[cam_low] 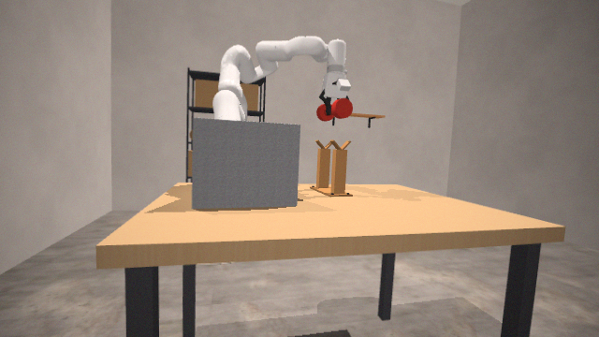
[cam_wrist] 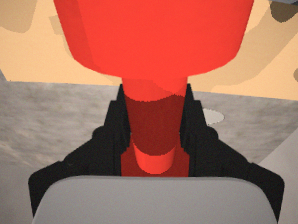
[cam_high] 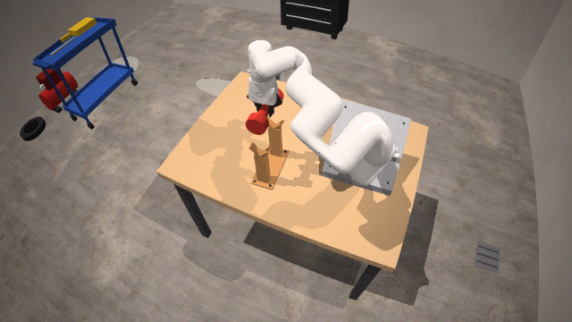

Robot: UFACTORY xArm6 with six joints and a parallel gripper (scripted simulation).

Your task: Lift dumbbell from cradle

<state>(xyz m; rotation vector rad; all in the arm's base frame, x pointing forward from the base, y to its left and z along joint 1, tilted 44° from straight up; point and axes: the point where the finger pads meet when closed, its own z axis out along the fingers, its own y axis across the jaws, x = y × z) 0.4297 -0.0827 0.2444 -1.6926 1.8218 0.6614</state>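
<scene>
Now: hand right at the red dumbbell. Also, from my hand: wooden cradle (250 mm below).
</scene>
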